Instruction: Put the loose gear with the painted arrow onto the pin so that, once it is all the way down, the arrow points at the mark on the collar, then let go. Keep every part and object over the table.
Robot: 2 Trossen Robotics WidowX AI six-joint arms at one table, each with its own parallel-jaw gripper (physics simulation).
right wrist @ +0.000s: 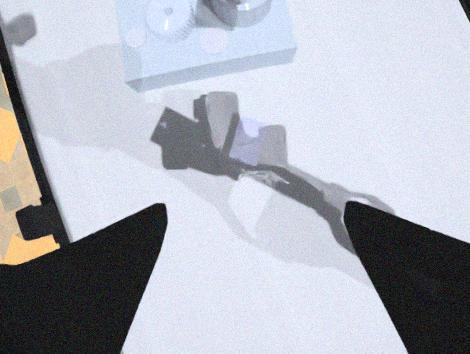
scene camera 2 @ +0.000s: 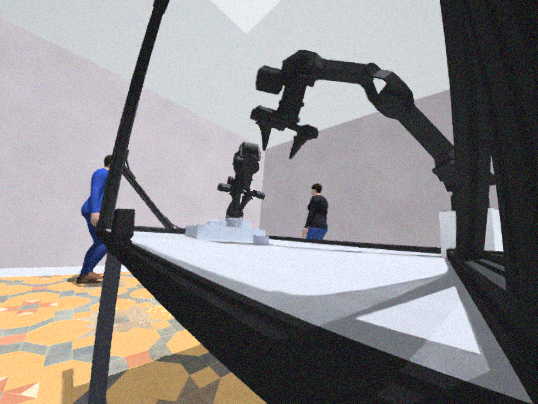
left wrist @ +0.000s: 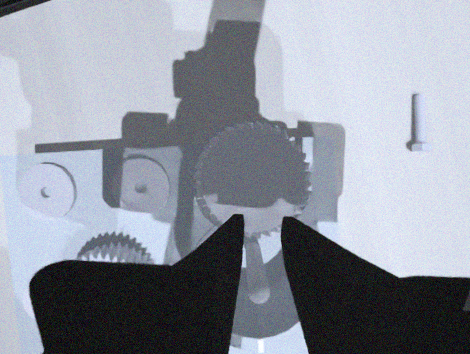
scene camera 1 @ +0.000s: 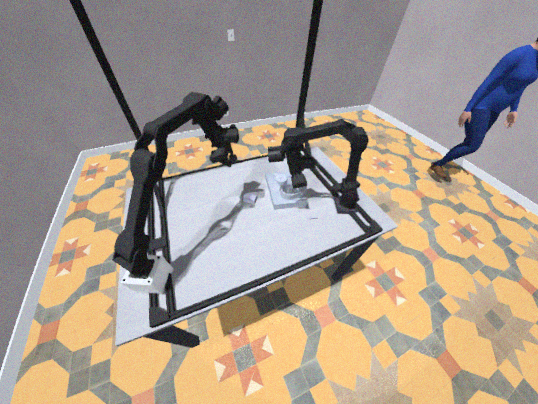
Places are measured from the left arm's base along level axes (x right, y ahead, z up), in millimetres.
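Pixels of known places: left gripper, fingertip midpoint: (scene camera 2: 237,212) (left wrist: 261,225); right gripper, fingertip midpoint: (right wrist: 255,211) (scene camera 2: 277,155) (scene camera 1: 231,160); left arm's base at its link origin: (scene camera 1: 346,203); right arm's base at its link origin: (scene camera 1: 142,268).
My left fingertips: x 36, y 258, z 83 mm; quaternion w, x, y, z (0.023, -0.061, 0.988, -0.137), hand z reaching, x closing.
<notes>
For each thing: its top centre in the pictures, then the offset to it from my left fingertips. "spot": a spot on its surface instead.
- large toothed gear at its top centre: (left wrist: 252,180) (scene camera 1: 300,186) dx +6, dy -17, dz -25 mm
- pale block base at its top centre: (left wrist: 152,276) (scene camera 2: 225,218) (scene camera 1: 287,180) dx +52, dy +48, dz -33 mm
- grey round part at a spot on its surface: (left wrist: 270,320) spot: dx -23, dy +71, dz -50 mm
- small white mark at a spot on its surface: (left wrist: 260,345) spot: dx -16, dy +77, dz -33 mm
- smaller gear at its top centre: (left wrist: 100,302) (right wrist: 168,11) (scene camera 2: 216,220) (scene camera 1: 281,177) dx +86, dy +77, dz -44 mm
- round grey part at a spot on its surface: (right wrist: 247,19) spot: dx -18, dy +82, dz -52 mm
- lavender block at its top centre: (right wrist: 248,140) (scene camera 2: 261,235) (scene camera 1: 249,196) dx -28, dy +236, dz -83 mm
- small bolt at its top centre: (left wrist: 430,120) (scene camera 1: 314,216) dx -124, dy -83, dz -91 mm
A large toothed gear (left wrist: 252,175) lies at the pale block base (scene camera 1: 287,204) (scene camera 2: 200,233) (right wrist: 175,67), mostly in shadow. Neither its painted arrow nor the pin can be made out. A grey round part (left wrist: 270,320) shows below the gear, with a light bar and a small white mark (left wrist: 260,345) past its edge. My left gripper (scene camera 1: 299,184) (scene camera 2: 235,216) (left wrist: 261,225) is nearly shut and empty, a narrow gap between its tips, which overlap the gear's lower edge in the left wrist view. My right gripper (scene camera 1: 225,161) (scene camera 2: 278,154) (right wrist: 255,211) is wide open and empty, high above the table.
A smaller gear (left wrist: 115,246) (right wrist: 170,19) and a round grey part (right wrist: 247,19) are on the base. A lavender block (scene camera 1: 251,199) (scene camera 2: 260,240) (right wrist: 247,145) stands near the base. A small bolt (scene camera 1: 313,218) (left wrist: 417,122) lies on the table. Black rails edge the table.
</notes>
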